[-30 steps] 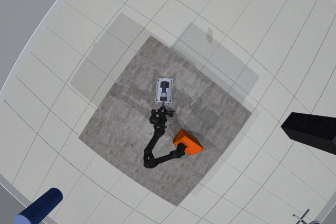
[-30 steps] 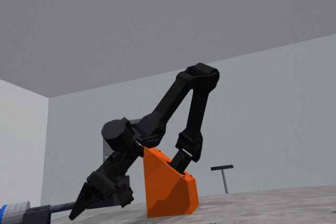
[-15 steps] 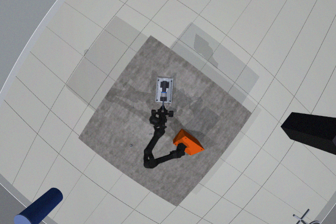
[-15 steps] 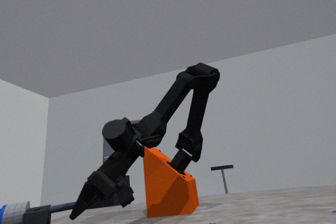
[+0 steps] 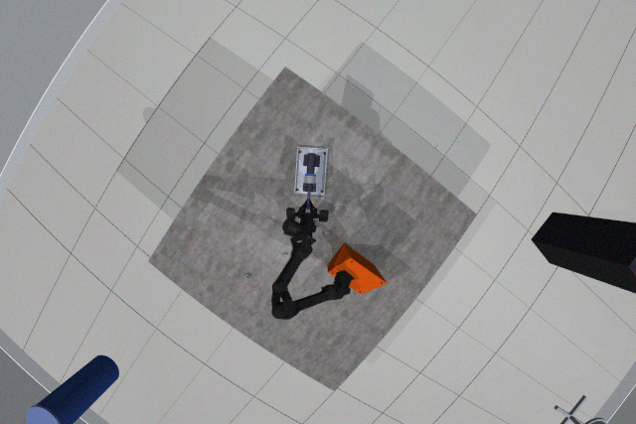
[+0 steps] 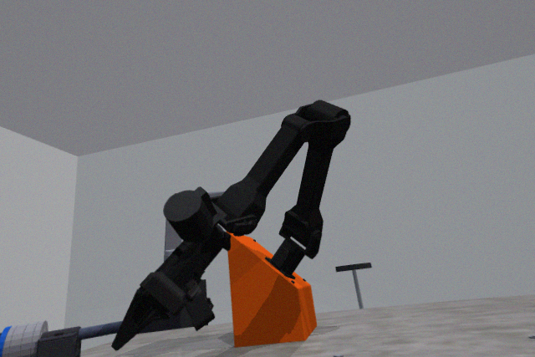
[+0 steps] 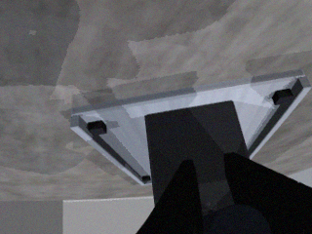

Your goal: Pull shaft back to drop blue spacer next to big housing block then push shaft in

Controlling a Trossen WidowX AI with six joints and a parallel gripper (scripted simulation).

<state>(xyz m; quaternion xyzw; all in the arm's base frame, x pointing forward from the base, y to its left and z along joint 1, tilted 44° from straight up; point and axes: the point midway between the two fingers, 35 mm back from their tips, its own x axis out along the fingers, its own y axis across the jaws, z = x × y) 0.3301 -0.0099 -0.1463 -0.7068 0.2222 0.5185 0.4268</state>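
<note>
My gripper tip is 30 mm to the left of the thin shaft, 30 mm short of it and 20 mm below it. Round my gripper tip: blue spacer: 90 mm to the right, 80 mm ahead, 20 mm above; silver ring: 70 mm to the right, 60 mm ahead, 20 mm above.
</note>
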